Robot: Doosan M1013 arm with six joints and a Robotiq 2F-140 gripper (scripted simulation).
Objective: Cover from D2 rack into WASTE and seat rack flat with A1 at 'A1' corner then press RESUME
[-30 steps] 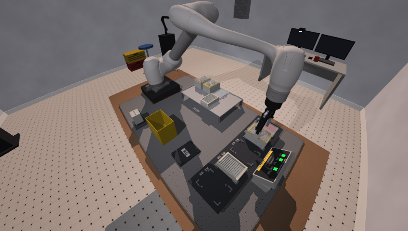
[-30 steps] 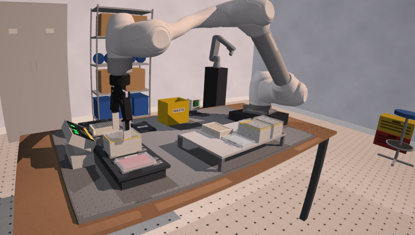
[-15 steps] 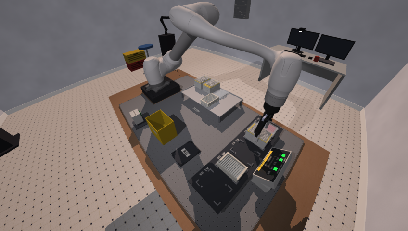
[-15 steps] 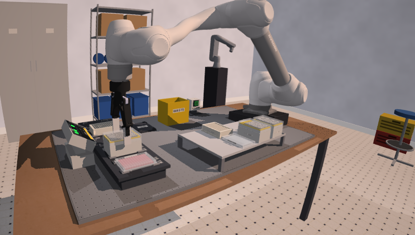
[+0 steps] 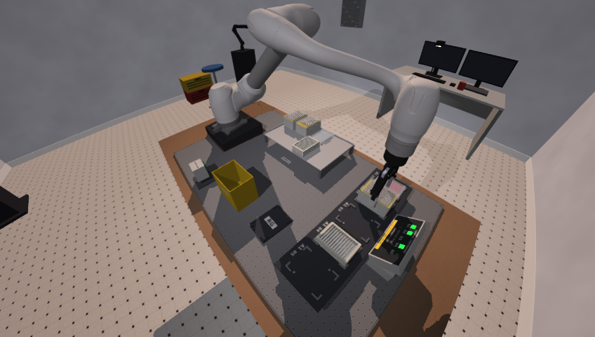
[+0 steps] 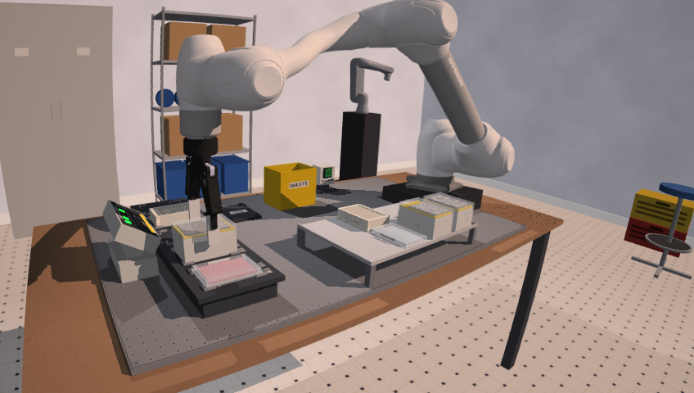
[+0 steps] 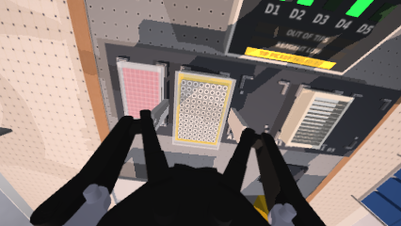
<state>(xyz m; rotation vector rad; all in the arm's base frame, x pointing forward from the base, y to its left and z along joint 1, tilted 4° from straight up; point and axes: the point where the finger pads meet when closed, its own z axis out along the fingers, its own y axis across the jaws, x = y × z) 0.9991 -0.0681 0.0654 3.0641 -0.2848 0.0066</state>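
Now: hand 2 cm above the tip rack, 1 cm to the left of it and 1 cm past it. The rest, counted from my hand: reservoir: 25 cm to the right, 5 cm below, 5 cm behind; then pink plate: 12 cm to the left, 6 cm below, 2 cm ahead; then shelf: 47 cm behind, 21 cm to the left, 6 cm below.
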